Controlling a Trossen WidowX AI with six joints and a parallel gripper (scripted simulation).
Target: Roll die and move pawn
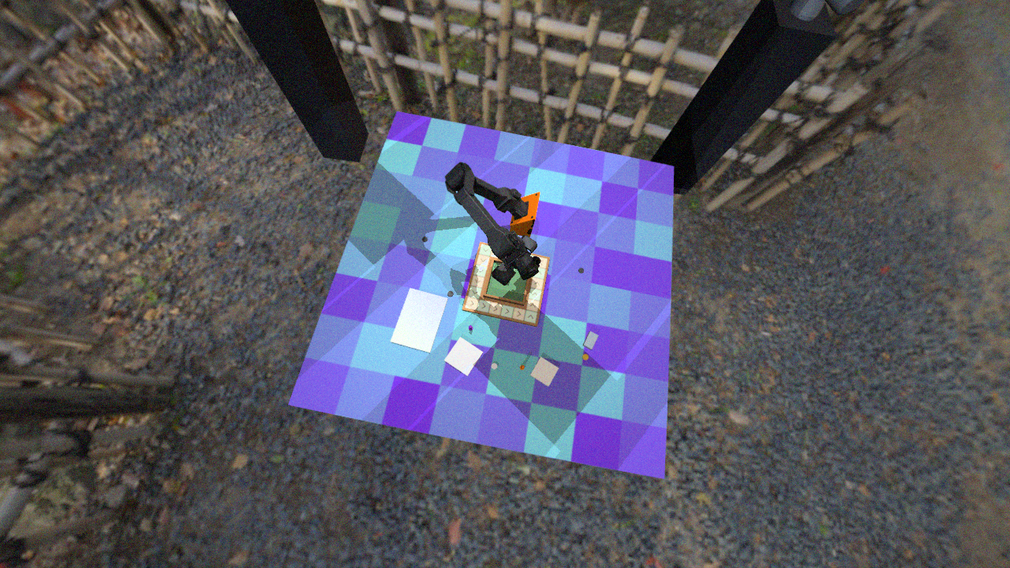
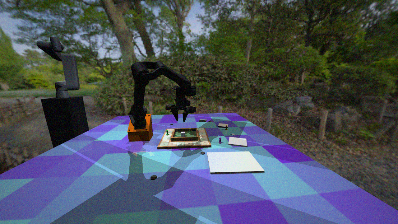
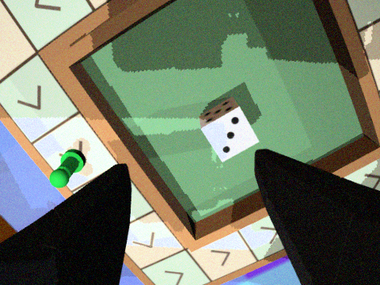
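Right now the green pawn is 9 cm behind my gripper tip, 8 cm below it and 2 cm to the left of it. From my gripper tip the other things lie so: white die 8 cm below, 2 cm to the right, 1 cm ahead; then purple pawn 22 cm ahead, 13 cm to the right, 9 cm below; then green dice tray 10 cm below, 3 cm ahead, 1 cm to the right.
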